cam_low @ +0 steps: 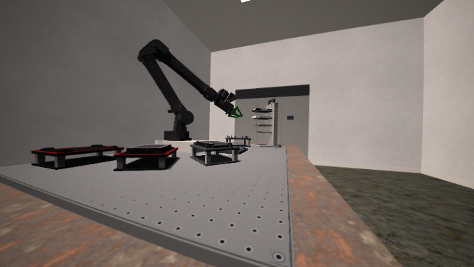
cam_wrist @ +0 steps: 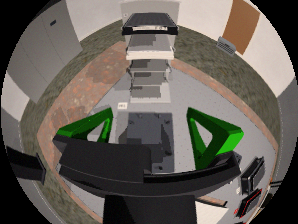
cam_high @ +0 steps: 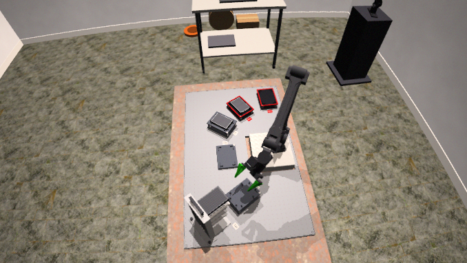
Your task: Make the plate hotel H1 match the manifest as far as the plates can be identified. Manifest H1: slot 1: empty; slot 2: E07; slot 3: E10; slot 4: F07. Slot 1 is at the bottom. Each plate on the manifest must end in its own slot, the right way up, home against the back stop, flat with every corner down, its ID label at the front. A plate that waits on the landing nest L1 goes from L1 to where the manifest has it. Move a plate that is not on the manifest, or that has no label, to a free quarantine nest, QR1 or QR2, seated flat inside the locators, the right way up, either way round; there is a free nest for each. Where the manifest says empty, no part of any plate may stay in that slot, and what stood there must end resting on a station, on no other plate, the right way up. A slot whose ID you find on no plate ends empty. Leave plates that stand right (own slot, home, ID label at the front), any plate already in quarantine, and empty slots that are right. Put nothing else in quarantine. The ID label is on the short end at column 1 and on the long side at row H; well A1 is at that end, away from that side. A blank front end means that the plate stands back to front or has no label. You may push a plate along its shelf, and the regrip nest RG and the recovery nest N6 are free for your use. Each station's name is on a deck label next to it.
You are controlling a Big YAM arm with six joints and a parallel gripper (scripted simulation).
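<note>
The white plate lies 150 mm ahead of my hand and 90 mm to the left of it. Also, from my hand: plate hotel H1: 220 mm ahead, 130 mm to the left, 60 mm below; then N6 deck label: 30 mm ahead, 390 mm to the right, 220 mm below; then H1 deck label: 60 mm ahead, 150 mm to the left, 220 mm below.
</note>
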